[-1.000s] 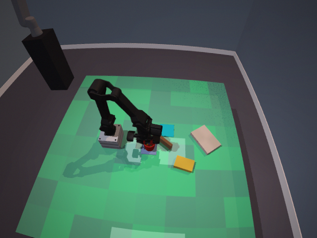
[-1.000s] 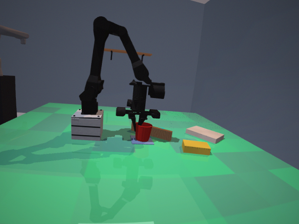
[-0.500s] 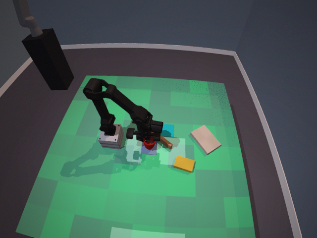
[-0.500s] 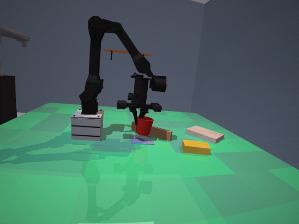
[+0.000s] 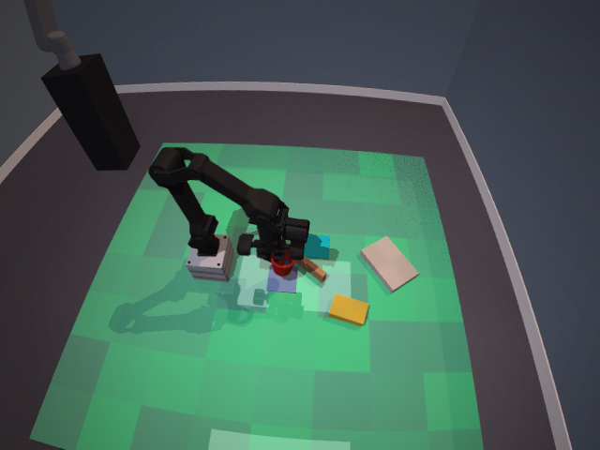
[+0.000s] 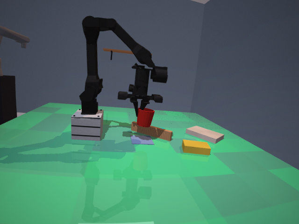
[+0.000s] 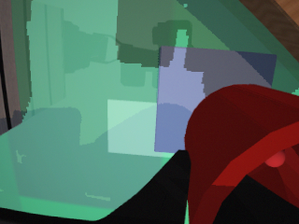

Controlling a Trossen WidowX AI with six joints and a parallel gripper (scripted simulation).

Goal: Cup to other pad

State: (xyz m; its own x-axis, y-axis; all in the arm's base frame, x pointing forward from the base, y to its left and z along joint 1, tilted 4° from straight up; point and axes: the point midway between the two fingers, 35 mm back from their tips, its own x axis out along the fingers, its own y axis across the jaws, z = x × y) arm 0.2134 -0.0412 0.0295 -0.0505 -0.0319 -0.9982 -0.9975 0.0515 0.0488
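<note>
The red cup lies 30 mm ahead of my gripper tip and 10 mm to the right of it. From my gripper tip the other things lie so: red marble: 50 mm ahead, 20 mm below, 10 mm to the right; lilac pad: 120 mm below, 30 mm ahead, 10 mm to the right; wooden block: 90 mm below, 80 mm ahead, 60 mm to the left.
</note>
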